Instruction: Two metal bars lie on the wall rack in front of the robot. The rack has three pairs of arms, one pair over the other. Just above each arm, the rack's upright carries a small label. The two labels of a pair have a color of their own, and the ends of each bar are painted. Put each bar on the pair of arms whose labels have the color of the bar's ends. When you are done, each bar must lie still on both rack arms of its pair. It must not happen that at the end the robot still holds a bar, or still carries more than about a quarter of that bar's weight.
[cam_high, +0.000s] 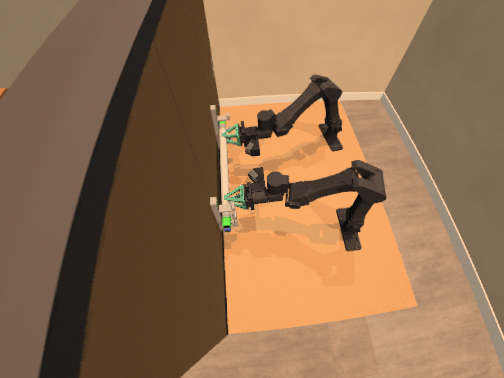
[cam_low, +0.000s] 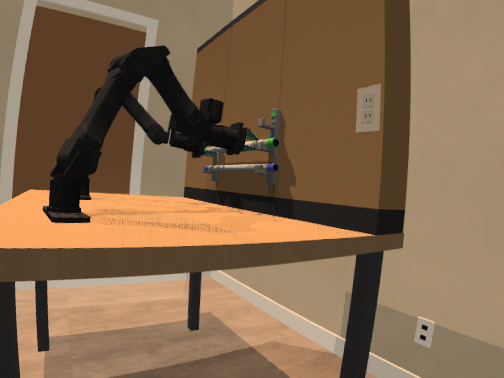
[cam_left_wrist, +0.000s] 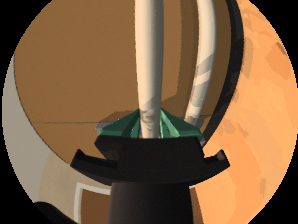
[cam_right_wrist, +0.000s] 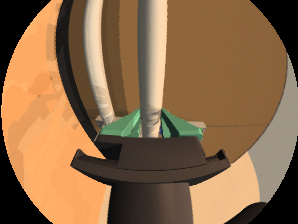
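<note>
Now: left hand 14 cm to the left of the green-ended bar and 2 cm short of it. Round my left hand: wall socket 70 cm to the right, 12 cm ahead, 7 cm above; brown wall panel 19 cm above, 14 cm to the right, 12 cm ahead; blue-ended bar 15 cm to the right, 8 cm below, 3 cm ahead.
The green-ended bar lies 10 mm behind my right hand and 150 mm to the left of it. Round my right hand: wall socket (80 mm ahead, 410 mm to the right, 70 mm above); then brown wall panel (90 mm ahead, 150 mm to the left, 190 mm above); then blue-ended bar (10 mm behind, 140 mm to the left, 80 mm below).
</note>
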